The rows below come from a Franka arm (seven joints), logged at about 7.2 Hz.
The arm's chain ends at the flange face. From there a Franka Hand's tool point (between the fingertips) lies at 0.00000 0.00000 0.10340 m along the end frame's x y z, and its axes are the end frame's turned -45 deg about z.
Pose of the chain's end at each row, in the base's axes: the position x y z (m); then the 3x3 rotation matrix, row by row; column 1 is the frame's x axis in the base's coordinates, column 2 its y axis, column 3 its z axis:
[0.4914, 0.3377, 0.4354], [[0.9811, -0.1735, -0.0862], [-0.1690, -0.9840, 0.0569], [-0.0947, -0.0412, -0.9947]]
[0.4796, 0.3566, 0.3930], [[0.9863, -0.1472, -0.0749], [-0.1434, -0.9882, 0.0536], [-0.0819, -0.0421, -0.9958]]
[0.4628, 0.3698, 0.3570], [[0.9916, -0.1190, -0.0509], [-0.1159, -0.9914, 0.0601], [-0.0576, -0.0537, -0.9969]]
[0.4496, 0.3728, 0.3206], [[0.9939, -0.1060, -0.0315], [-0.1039, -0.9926, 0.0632], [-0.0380, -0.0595, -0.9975]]
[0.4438, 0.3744, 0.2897], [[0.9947, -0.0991, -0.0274], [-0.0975, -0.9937, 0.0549], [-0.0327, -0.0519, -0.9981]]
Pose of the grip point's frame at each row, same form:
[0.4825, 0.3436, 0.3325], [[0.8164, 0.5711, -0.0862], [0.5763, -0.8153, 0.0569], [-0.0378, -0.0961, -0.9947]]
[0.4719, 0.3621, 0.2900], [[0.8015, 0.5933, -0.0749], [0.5974, -0.8002, 0.0536], [-0.0281, -0.0877, -0.9958]]
[0.4575, 0.3760, 0.2539], [[0.7853, 0.6170, -0.0509], [0.6191, -0.7830, 0.0601], [-0.0028, -0.0787, -0.9969]]
[0.4463, 0.3793, 0.2175], [[0.7777, 0.6278, -0.0315], [0.6284, -0.7753, 0.0632], [0.0152, -0.0689, -0.9975]]
[0.4410, 0.3801, 0.1865], [[0.7734, 0.6333, -0.0274], [0.6337, -0.7716, 0.0549], [0.0136, -0.0598, -0.9981]]

